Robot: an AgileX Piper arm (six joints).
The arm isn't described. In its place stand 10 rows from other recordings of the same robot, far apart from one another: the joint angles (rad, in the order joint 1, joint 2, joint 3, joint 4, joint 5, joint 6), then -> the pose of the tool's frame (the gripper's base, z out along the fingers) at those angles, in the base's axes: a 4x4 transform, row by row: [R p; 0 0 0 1], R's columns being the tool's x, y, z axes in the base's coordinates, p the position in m.
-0.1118 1.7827 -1.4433 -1.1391 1.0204 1.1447 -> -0.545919 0.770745 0.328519 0.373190; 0.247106 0.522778 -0.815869 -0.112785; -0.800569 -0.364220 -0.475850 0.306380; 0 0 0 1
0.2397 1.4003 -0.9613 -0.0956 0.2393 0.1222 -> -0.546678 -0.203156 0.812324 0.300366; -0.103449 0.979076 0.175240 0.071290; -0.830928 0.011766 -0.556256 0.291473; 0 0 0 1
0.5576 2.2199 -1.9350 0.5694 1.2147 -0.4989 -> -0.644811 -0.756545 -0.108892 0.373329; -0.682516 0.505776 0.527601 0.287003; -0.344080 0.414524 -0.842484 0.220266; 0 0 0 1
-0.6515 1.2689 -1.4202 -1.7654 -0.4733 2.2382 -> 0.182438 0.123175 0.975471 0.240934; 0.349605 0.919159 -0.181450 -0.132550; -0.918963 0.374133 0.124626 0.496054; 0 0 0 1
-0.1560 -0.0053 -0.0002 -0.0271 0.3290 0.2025 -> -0.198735 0.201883 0.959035 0.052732; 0.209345 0.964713 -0.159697 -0.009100; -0.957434 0.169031 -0.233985 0.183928; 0 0 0 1
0.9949 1.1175 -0.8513 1.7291 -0.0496 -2.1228 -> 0.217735 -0.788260 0.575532 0.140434; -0.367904 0.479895 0.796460 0.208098; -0.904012 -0.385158 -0.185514 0.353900; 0 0 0 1
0.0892 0.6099 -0.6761 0.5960 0.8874 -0.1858 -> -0.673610 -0.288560 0.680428 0.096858; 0.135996 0.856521 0.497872 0.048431; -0.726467 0.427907 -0.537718 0.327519; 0 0 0 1
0.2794 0.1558 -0.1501 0.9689 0.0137 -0.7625 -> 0.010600 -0.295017 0.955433 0.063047; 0.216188 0.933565 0.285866 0.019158; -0.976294 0.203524 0.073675 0.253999; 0 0 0 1
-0.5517 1.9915 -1.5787 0.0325 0.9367 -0.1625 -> -0.876883 0.396062 0.272418 0.361348; 0.372111 0.918034 -0.136921 -0.219593; -0.304318 -0.018694 -0.952387 0.218959; 0 0 0 1
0.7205 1.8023 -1.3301 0.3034 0.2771 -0.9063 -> 0.035122 -0.839454 0.542295 0.307129; -0.733077 0.347162 0.584873 0.279543; -0.679238 -0.418086 -0.603191 0.260322; 0 0 0 1
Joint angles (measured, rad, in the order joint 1, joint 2, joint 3, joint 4, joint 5, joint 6), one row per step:
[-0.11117 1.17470 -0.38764 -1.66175 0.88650 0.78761]
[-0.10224 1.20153 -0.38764 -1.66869 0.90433 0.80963]
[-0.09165 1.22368 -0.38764 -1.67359 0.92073 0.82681]
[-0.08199 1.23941 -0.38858 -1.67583 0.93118 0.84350]
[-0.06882 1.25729 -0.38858 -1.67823 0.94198 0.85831]
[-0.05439 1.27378 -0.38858 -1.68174 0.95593 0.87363]
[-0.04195 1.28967 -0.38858 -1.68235 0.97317 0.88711]
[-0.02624 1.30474 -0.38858 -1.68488 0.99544 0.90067]
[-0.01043 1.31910 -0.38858 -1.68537 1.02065 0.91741]
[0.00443 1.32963 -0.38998 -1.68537 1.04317 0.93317]
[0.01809 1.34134 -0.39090 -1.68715 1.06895 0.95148]
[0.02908 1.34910 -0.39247 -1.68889 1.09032 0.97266]
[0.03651 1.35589 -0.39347 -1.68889 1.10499 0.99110]
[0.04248 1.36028 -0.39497 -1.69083 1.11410 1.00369]
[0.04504 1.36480 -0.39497 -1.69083 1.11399 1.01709]
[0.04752 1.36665 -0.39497 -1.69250 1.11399 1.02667]
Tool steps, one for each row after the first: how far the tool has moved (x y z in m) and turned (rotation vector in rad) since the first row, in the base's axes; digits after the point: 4 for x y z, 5 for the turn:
[0.0027 0.0004 -0.0036 -0.00450 0.00857 -0.00773]
[0.0051 0.0012 -0.0065 -0.00972 0.01608 -0.01199]
[0.0071 0.0023 -0.0085 -0.01018 0.01657 -0.01423]
[0.0093 0.0040 -0.0112 -0.01190 0.02156 -0.01229]
[0.0115 0.0059 -0.0133 -0.01684 0.02442 -0.01054]
[0.0130 0.0073 -0.0152 -0.02324 0.02770 -0.01427]
[0.0146 0.0091 -0.0166 -0.03505 0.02938 -0.01655]
[0.0158 0.0108 -0.0178 -0.04671 0.02702 -0.02292]
[0.0170 0.0126 -0.0180 -0.05685 0.02017 -0.02820]
[0.0181 0.0140 -0.0183 -0.06982 0.01204 -0.03593]
[0.0190 0.0152 -0.0180 -0.07831 -0.00291 -0.04413]
[0.0196 0.0160 -0.0181 -0.08192 -0.01509 -0.05174]
[0.0204 0.0169 -0.0179 -0.08489 -0.02461 -0.05388]
[0.0209 0.0174 -0.0188 -0.07943 -0.03160 -0.05526]
[0.0214 0.0179 -0.0190 -0.07651 -0.03813 -0.05440]

